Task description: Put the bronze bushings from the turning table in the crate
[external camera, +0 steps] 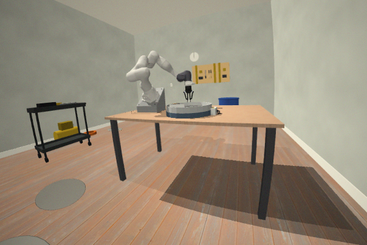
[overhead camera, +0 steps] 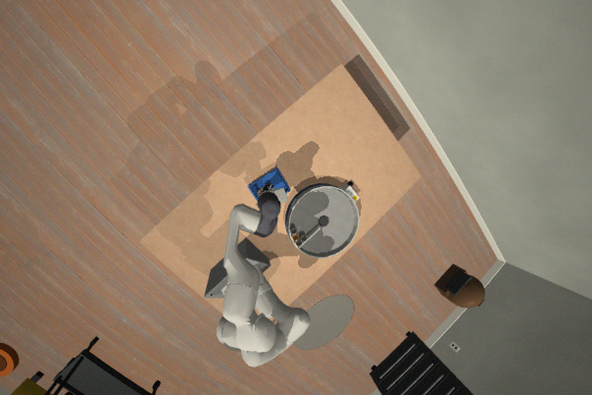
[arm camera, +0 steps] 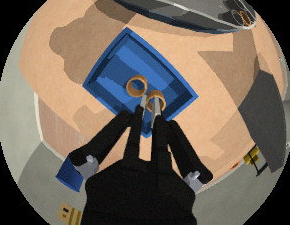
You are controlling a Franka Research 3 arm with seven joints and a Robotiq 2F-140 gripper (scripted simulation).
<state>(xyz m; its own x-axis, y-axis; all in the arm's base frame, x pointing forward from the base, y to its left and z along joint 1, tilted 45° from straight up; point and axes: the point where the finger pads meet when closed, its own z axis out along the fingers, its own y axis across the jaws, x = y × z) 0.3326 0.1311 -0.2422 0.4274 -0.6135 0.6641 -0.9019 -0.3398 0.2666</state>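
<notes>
Now: the blue crate 50 mm below my hand, 40 mm ahead of it and 10 mm to the right of it. Also, from my hand: grey turning table (360 mm to the right, 150 mm ahead, 20 mm below).
</notes>
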